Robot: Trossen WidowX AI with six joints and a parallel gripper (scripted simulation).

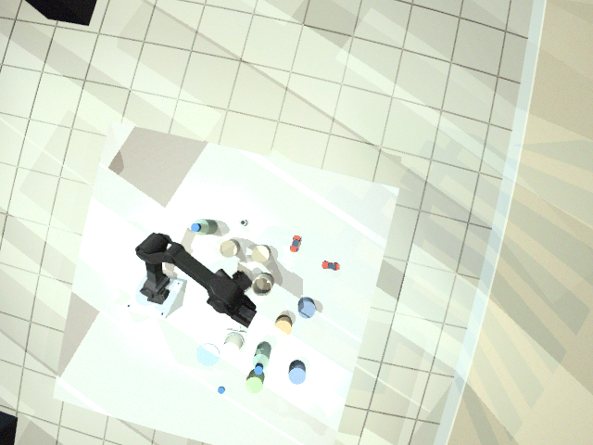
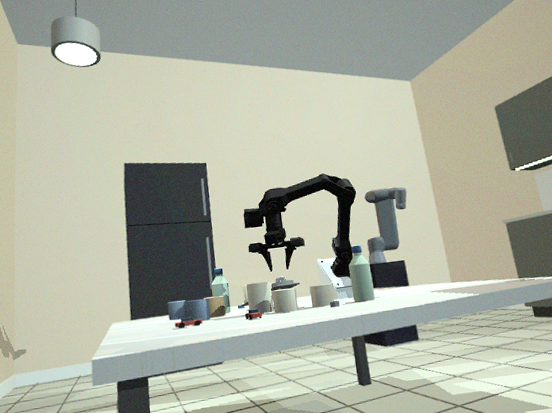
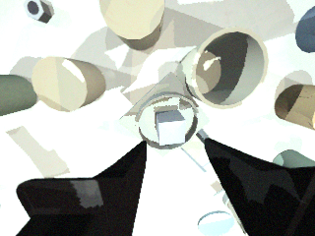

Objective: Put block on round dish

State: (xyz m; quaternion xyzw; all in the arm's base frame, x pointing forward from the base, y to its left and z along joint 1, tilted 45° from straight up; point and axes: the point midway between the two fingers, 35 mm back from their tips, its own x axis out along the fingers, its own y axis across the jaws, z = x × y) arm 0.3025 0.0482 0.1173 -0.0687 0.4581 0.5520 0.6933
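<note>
Right now my gripper tip is 40 mm above the pale grey block. The rest, counted from my gripper tip: cream cup 20 mm ahead, 280 mm to the right, 70 mm below; then small balance 10 mm ahead, 120 mm to the right, 100 mm below; then orange cup 200 mm ahead, 120 mm to the right, 90 mm below.
</note>
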